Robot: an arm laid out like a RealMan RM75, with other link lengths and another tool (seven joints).
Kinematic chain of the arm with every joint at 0, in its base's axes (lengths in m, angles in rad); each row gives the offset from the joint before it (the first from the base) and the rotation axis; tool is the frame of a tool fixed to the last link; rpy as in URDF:
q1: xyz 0 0 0.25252 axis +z
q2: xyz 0 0 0 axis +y
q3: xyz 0 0 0.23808 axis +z
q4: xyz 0 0 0 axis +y
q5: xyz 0 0 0.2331 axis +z
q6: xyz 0 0 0 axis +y
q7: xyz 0 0 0.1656 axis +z
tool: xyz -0.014 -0.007 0.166 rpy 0 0.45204 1.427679
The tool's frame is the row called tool.
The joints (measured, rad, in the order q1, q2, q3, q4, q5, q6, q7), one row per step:
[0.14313 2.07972 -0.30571 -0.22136 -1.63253 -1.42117 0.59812]
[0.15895 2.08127 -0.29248 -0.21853 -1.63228 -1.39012 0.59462]
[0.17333 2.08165 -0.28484 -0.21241 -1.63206 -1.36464 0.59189]
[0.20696 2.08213 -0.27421 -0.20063 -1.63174 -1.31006 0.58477]
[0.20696 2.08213 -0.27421 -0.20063 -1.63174 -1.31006 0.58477]
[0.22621 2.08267 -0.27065 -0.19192 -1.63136 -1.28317 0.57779]
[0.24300 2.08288 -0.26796 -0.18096 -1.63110 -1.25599 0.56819]
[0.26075 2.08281 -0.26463 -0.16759 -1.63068 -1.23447 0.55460]
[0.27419 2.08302 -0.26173 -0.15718 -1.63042 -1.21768 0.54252]
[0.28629 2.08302 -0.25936 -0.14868 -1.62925 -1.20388 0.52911]
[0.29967 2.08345 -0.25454 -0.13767 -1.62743 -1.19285 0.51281]
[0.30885 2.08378 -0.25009 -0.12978 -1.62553 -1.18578 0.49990]
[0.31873 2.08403 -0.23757 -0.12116 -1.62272 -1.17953 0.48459]
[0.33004 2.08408 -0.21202 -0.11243 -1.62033 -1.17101 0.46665]
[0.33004 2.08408 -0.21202 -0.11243 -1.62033 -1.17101 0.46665]
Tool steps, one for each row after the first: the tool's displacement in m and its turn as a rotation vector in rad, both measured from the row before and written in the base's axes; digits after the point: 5 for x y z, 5 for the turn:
[0.00512 0.00726 -0.00005 0.00488 -0.00911 -0.01822]
[0.00307 0.00585 -0.00159 0.00007 -0.00492 -0.01301]
[0.00441 0.01306 -0.00468 -0.00487 -0.01389 -0.02131]
[0.00000 0.00000 0.00000 0.00000 0.00000 0.00000]
[0.00027 0.00690 -0.00376 -0.00464 -0.00733 -0.00640]
[0.00099 0.00555 -0.00466 -0.00638 -0.00842 -0.00808]
[-0.00147 0.00558 -0.00469 -0.00539 -0.00796 -0.00129]
[-0.00115 0.00411 -0.00380 -0.00426 -0.00734 -0.00084]
[-0.00140 0.00384 -0.00282 -0.00257 -0.00921 0.00147]
[-0.00296 0.00420 -0.00280 -0.00043 -0.00733 0.00441]
[-0.00211 0.00296 -0.00155 0.00119 -0.00557 0.00329]
[-0.00166 0.00388 0.00072 0.00863 -0.00440 0.00117]
[0.00006 0.00535 0.00392 0.01841 -0.00414 -0.00479]
[0.00000 0.00000 0.00000 0.00000 0.00000 0.00000]

